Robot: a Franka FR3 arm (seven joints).
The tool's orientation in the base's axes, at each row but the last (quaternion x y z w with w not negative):
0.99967 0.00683 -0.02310 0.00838
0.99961 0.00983 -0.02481 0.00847
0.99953 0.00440 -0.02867 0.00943
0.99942 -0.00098 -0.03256 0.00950
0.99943 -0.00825 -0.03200 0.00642
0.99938 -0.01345 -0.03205 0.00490
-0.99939 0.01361 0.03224 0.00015
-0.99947 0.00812 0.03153 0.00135
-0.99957 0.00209 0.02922 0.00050
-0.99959 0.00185 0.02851 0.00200
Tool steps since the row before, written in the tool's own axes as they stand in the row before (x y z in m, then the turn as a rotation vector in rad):
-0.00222 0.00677 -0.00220 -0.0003 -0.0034 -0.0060
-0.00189 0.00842 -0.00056 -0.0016 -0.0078 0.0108
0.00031 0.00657 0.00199 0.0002 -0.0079 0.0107
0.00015 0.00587 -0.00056 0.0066 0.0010 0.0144
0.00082 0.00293 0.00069 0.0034 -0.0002 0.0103
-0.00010 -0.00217 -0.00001 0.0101 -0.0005 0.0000
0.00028 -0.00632 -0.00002 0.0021 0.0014 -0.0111
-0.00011 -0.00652 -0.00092 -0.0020 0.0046 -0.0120
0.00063 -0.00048 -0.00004 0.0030 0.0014 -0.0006
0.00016 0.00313 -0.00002 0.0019 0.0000 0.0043
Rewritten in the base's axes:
-0.00202 -0.00676 0.00241 -0.0001 0.0035 0.0060
-0.00169 -0.00844 0.00079 -0.0023 0.0076 -0.0108
0.00026 -0.00660 -0.00188 -0.0005 0.0077 -0.0108
0.00018 -0.00586 0.00066 0.0056 -0.0013 -0.0148
0.00073 -0.00295 -0.00070 0.0027 0.0000 -0.0105
-0.00004 0.00217 -0.00001 0.0101 0.0002 -0.0007
0.00045 0.00631 0.00000 0.0028 -0.0015 0.0109
0.00005 0.00652 0.00094 -0.0013 -0.0046 0.0121
0.00063 0.00048 0.00000 0.0030 -0.0014 0.0004
0.00015 -0.00313 0.00000 0.0017 0.0000 -0.0044

